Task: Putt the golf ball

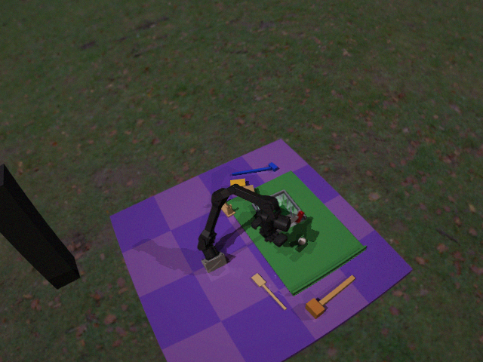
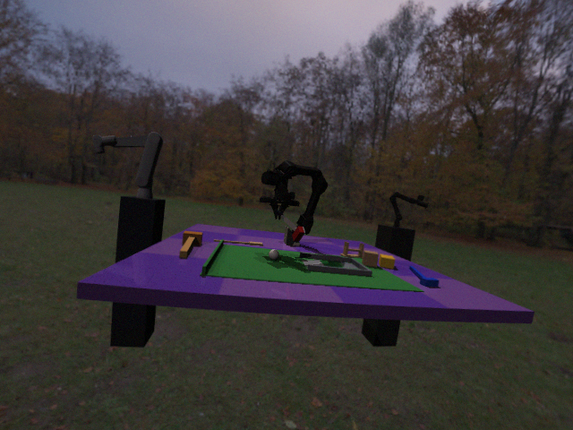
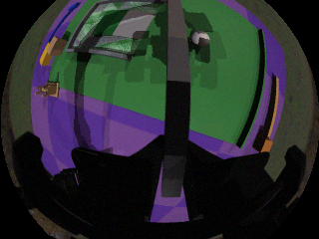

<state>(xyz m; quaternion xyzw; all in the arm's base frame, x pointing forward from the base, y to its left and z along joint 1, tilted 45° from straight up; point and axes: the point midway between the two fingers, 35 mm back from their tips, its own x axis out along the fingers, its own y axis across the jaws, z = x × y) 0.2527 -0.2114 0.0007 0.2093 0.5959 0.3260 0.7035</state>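
Now: gripper tip 120 mm short of the red putter and 30 mm to the right of it. The rest, counted from my gripper tip: white golf ball (180 mm ahead, 130 mm below, 30 mm to the right); wooden spatula (150 mm below, 140 mm to the right, 120 mm behind); green mat (220 mm ahead, 150 mm below, 100 mm to the left).
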